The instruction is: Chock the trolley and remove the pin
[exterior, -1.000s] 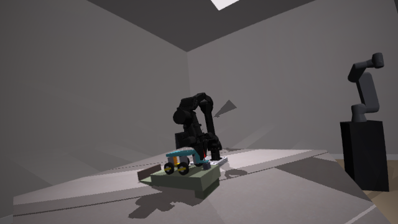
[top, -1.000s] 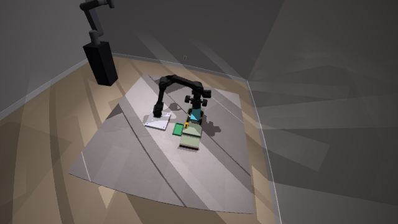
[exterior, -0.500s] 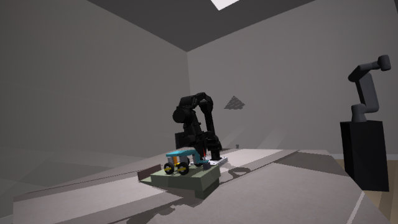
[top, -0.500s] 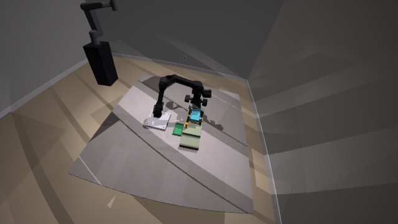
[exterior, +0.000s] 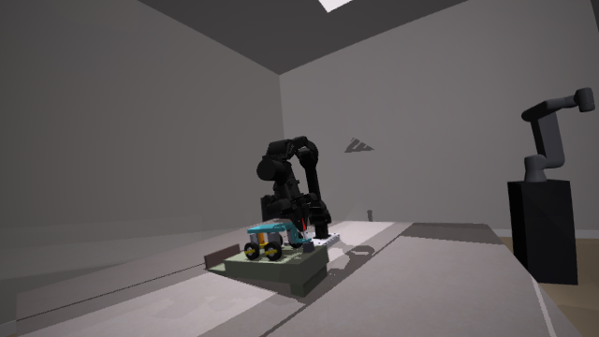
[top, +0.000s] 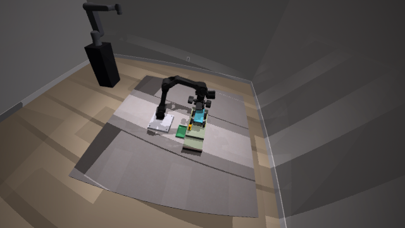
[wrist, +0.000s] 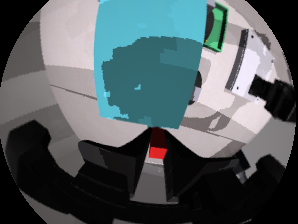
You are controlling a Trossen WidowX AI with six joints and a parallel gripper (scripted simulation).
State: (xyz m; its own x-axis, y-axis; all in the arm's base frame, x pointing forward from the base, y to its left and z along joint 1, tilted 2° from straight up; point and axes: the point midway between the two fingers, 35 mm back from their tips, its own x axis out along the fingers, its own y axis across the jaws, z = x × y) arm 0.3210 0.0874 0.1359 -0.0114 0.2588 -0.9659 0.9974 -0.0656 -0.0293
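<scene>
My gripper tip is now 4 cm past the yellow chock, 18 cm to the left of it and 6 cm above it. Round my gripper tip: pale green ramp: 2 cm ahead, 10 cm to the right, 10 cm below; trolley: 2 cm ahead, 10 cm to the right, 3 cm below; red-headed stop pin: right at my gripper tip.
</scene>
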